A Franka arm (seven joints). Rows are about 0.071 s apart.
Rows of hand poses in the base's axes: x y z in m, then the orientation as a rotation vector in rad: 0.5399, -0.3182, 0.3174, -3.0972, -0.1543, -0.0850; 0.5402, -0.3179, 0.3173, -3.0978, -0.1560, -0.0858; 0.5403, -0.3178, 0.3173, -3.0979, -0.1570, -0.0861; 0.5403, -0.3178, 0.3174, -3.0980, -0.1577, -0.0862; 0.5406, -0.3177, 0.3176, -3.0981, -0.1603, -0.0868; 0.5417, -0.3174, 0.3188, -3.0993, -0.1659, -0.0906; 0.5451, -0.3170, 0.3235, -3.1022, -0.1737, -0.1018; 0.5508, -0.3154, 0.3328, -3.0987, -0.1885, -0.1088; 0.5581, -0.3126, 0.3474, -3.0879, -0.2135, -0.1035; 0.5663, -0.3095, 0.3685, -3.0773, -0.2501, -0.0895; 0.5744, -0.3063, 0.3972, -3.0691, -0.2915, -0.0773; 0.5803, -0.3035, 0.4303, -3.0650, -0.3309, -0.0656; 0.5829, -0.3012, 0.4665, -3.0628, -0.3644, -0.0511; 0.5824, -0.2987, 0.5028, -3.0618, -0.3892, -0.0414; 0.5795, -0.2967, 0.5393, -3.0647, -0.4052, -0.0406; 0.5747, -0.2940, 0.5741, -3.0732, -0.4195, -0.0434; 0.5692, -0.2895, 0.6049, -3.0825, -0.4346, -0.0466; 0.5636, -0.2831, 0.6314, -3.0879, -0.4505, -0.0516; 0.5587, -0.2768, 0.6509, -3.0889, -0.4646, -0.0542; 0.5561, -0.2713, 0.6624, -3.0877, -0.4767, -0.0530; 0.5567, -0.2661, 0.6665, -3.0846, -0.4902, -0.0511; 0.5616, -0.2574, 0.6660, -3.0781, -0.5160, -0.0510; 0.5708, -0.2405, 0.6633, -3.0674, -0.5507, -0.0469
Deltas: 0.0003, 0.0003, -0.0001, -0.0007, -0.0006, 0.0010; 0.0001, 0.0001, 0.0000, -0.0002, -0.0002, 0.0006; 0.0000, 0.0000, 0.0001, -0.0001, -0.0001, 0.0004; 0.0003, 0.0001, 0.0002, -0.0003, -0.0004, 0.0017; 0.0011, 0.0003, 0.0012, -0.0016, -0.0026, 0.0035; 0.0034, 0.0004, 0.0047, -0.0034, -0.0074, 0.0047; 0.0057, 0.0016, 0.0093, 0.0023, -0.0046, 0.0096; 0.0073, 0.0028, 0.0146, 0.0086, 0.0034, 0.0169; 0.0082, 0.0031, 0.0211, 0.0069, 0.0088, 0.0246; 0.0081, 0.0032, 0.0287, 0.0035, 0.0074, 0.0275; 0.0059, 0.0028, 0.0331, -0.0009, 0.0068, 0.0259; 0.0026, 0.0023, 0.0362, -0.0027, 0.0085, 0.0220; -0.0005, 0.0025, 0.0363, -0.0028, 0.0055, 0.0162; -0.0029, 0.0020, 0.0365, -0.0051, -0.0004, 0.0100; -0.0048, 0.0027, 0.0348, -0.0101, -0.0033, 0.0082; -0.0055, 0.0045, 0.0308, -0.0111, -0.0037, 0.0086; -0.0056, 0.0064, 0.0265, -0.0073, -0.0043, 0.0094; -0.0049, 0.0063, 0.0195, -0.0030, -0.0022, 0.0088; -0.0026, 0.0055, 0.0115, -0.0008, 0.0006, 0.0078; 0.0006, 0.0052, 0.0041, 0.0007, 0.0012, 0.0089; 0.0049, 0.0087, -0.0005, 0.0020, 0.0002, 0.0170; 0.0092, 0.0169, -0.0027, 0.0038, 0.0030, 0.0232
